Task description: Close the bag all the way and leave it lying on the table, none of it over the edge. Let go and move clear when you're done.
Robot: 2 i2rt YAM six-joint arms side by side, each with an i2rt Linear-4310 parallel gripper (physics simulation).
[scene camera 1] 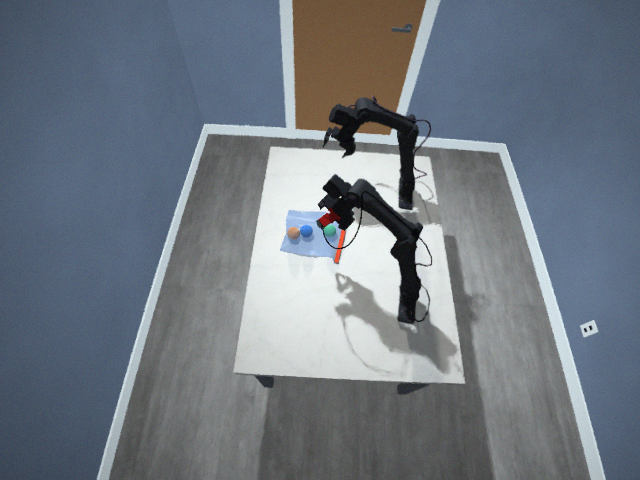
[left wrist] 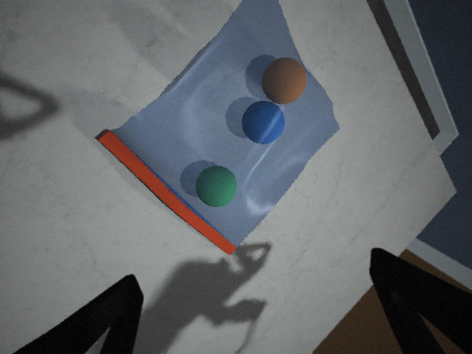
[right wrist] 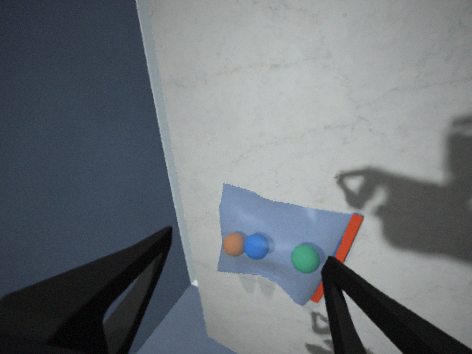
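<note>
The light blue bag (scene camera 1: pixel 315 246) (left wrist: pixel 200 100) (right wrist: pixel 280 215) lies flat on the table, none of it over the edge. An orange-red strip (scene camera 1: pixel 339 248) (left wrist: pixel 170 198) (right wrist: pixel 350 237) runs along one end, with a dark tip at one end and a thin blue line beside it. I cannot tell whether the bag is closed. An orange ball (scene camera 1: pixel 293 233) (left wrist: pixel 284 80), a blue ball (scene camera 1: pixel 306 230) (left wrist: pixel 263 122) and a green ball (scene camera 1: pixel 329 230) (left wrist: pixel 216 186) show at the bag. My left gripper (scene camera 1: pixel 332 217) (left wrist: pixel 249 273) is open above the bag. My right gripper (scene camera 1: pixel 336 149) (right wrist: pixel 249 249) is open, high near the table's far end.
The white marbled table (scene camera 1: pixel 289 320) (left wrist: pixel 50 200) (right wrist: pixel 275 115) carries both arm bases at its right side in scene camera 1. The table's left edge is near the bag's ball end. Arm shadows fall on the table top. A brown door (scene camera 1: pixel 356 62) stands behind the table.
</note>
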